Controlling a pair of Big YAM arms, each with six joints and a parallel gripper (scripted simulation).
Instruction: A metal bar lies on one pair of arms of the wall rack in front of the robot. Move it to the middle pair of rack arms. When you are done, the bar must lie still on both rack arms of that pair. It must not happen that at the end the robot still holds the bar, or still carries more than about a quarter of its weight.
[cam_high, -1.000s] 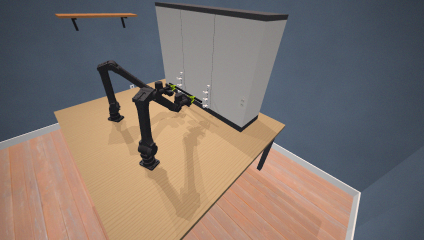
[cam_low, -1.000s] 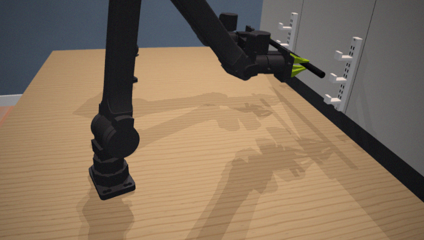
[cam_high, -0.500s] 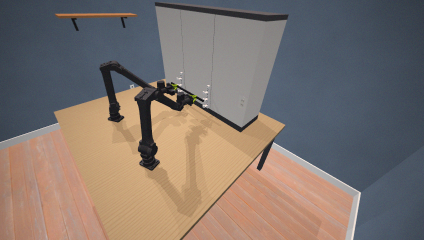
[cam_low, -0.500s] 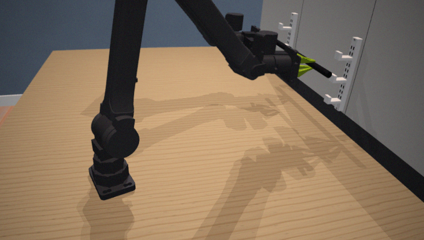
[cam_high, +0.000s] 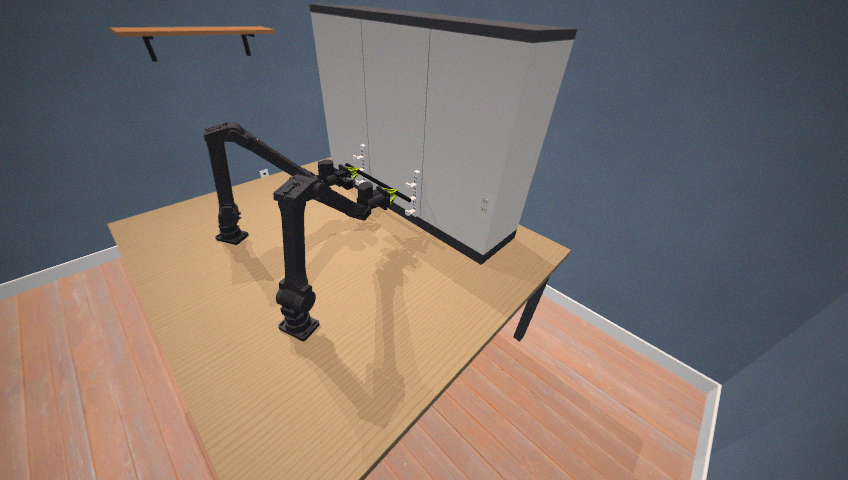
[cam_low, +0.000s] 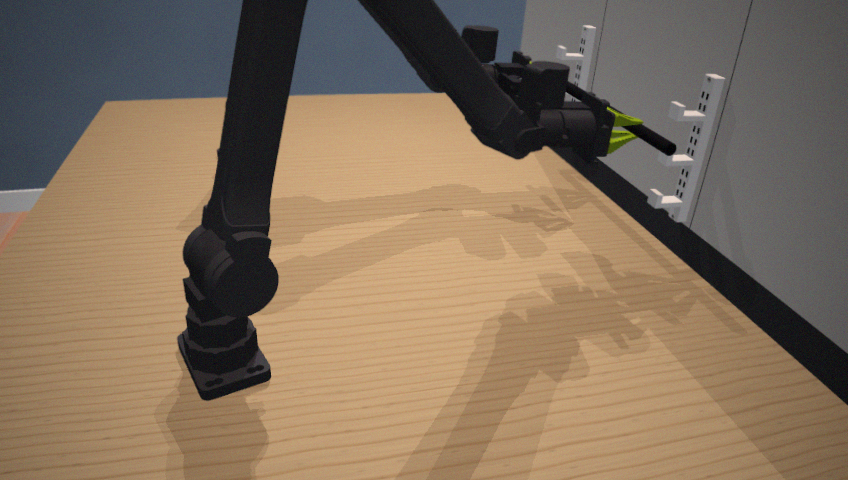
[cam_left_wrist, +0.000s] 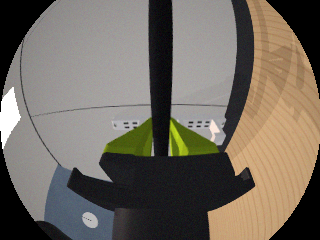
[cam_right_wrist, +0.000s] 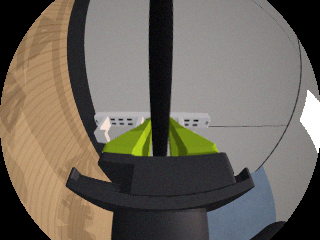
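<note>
Now: left hand 1 cm short of the metal bar and 15 cm to the left of it. Also, from my left hand: black base strip (11 cm ahead, 17 cm to the right, 18 cm below); grey wall panel (26 cm ahead, 17 cm to the right, 24 cm above).
The metal bar lies 10 mm behind my right hand and 150 mm to the left of it. Round my right hand: black base strip 90 mm ahead, 130 mm to the left, 180 mm below; grey wall panel 240 mm ahead, 130 mm to the left, 240 mm above.
</note>
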